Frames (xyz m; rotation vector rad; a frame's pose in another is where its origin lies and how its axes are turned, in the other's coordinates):
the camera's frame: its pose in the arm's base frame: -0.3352 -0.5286 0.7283 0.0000 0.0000 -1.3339
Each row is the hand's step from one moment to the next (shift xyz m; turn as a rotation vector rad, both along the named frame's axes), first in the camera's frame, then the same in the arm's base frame.
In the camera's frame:
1: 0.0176 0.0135 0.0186 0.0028 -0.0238 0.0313
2: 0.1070 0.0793 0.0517 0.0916 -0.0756 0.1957
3: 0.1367 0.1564 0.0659 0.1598 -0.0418 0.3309
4: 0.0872 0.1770 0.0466 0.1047 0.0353 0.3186
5: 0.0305 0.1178 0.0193 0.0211 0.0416 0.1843
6: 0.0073 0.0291 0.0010 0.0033 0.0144 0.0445
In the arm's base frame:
1: 0.0173 -0.0139 0.0186 -0.0225 -0.0083 0.0313
2: 0.1022 -0.0854 0.0517 -0.0520 -0.1068 0.1957
3: 0.1841 -0.0962 0.0659 -0.0031 -0.1651 0.3309
4: 0.1925 -0.0432 0.0466 0.0589 -0.0935 0.3186
5: 0.1217 -0.0020 0.0193 0.0454 -0.0107 0.1843
6: 0.0300 -0.0003 0.0010 0.0148 0.0002 0.0445

